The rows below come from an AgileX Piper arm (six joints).
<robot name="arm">
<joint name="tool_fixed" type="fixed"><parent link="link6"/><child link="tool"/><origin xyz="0 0 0" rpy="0 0 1.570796"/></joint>
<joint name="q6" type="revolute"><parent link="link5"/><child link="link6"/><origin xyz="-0.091 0 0" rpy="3.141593 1.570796 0"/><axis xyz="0 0 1"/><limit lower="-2.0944" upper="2.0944"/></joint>
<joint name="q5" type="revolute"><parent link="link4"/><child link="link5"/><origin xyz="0 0 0" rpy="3.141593 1.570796 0"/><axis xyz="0 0 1"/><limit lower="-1.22" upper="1.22"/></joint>
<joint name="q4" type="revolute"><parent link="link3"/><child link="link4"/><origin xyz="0.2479 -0.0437 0" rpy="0.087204 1.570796 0"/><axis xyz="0 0 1"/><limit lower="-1.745" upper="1.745"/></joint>
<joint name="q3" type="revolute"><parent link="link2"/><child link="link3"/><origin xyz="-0.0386 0.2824 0" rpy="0 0 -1.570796"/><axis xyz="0 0 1"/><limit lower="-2.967" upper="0"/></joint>
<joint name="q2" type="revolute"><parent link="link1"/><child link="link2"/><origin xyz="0 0 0" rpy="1.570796 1.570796 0"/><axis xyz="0 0 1"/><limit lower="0" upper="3.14"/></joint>
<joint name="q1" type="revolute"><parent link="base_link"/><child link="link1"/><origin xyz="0 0 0.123" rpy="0 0 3.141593"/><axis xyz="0 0 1"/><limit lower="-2.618" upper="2.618"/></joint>
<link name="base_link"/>
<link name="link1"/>
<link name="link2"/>
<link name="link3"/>
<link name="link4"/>
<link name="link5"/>
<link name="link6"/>
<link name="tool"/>
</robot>
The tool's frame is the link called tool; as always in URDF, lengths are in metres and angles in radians.
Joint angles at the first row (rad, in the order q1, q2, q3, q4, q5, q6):
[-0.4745, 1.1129, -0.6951, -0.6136, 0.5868, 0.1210]
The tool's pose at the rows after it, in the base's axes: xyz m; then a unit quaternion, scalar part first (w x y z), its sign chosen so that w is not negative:
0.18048 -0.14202 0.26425 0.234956 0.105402 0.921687 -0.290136
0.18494 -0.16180 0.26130 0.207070 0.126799 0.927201 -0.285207
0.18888 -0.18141 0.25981 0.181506 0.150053 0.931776 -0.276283
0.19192 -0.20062 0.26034 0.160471 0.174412 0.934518 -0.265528
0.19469 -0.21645 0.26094 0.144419 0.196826 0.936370 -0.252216
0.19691 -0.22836 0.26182 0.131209 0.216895 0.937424 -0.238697
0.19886 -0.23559 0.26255 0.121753 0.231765 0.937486 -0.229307
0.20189 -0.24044 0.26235 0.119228 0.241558 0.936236 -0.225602
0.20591 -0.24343 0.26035 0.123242 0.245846 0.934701 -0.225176
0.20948 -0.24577 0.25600 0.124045 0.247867 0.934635 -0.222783
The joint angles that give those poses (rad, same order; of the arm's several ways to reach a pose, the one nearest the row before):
[-0.5447, 1.1848, -0.7315, -0.5975, 0.5773, 0.0846]
[-0.6077, 1.2590, -0.7864, -0.5619, 0.5966, 0.0389]
[-0.6639, 1.3302, -0.8509, -0.5176, 0.6290, -0.0075]
[-0.7154, 1.3951, -0.9223, -0.4699, 0.6692, -0.0514]
[-0.7543, 1.4504, -0.9882, -0.4239, 0.7111, -0.0847]
[-0.7813, 1.4939, -1.0450, -0.3857, 0.7551, -0.1049]
[-0.7948, 1.5230, -1.0847, -0.3650, 0.7901, -0.1082]
[-0.7990, 1.5451, -1.1102, -0.3593, 0.8028, -0.0980]
[-0.7970, 1.5625, -1.1212, -0.3603, 0.7919, -0.0833]
[-0.7950, 1.5811, -1.1256, -0.3604, 0.7801, -0.0732]

